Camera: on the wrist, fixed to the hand. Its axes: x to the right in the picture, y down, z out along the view.
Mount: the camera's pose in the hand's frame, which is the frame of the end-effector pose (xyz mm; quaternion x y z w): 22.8 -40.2 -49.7 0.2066 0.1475 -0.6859 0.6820
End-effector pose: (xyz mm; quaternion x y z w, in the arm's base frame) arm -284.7 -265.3 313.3 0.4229 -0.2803 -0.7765 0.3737
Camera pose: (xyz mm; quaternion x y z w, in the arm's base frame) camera -263.7 -267.2 248.8 -0.6724 0.0064 0.6656 0.3238
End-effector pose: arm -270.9 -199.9 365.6 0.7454 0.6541 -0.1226 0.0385
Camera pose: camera -301.3 -161.4 412.5 -0.0858 -0.9377 0.1352 0.3083
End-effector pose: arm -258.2 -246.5 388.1 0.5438 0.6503 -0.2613 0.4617
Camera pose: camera -311.6 -205.0 383.1 -0.0588 -0.8306 0.5490 0.0726
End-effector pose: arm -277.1 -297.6 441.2 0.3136 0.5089 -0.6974 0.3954
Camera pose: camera -321.5 -248.5 426.4 -0.0494 -0.4764 0.8057 0.3485
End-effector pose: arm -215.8 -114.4 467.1 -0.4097 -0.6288 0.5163 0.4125
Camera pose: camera -180.0 -82.7 515.3 0.1609 -0.5423 0.1387 0.8129
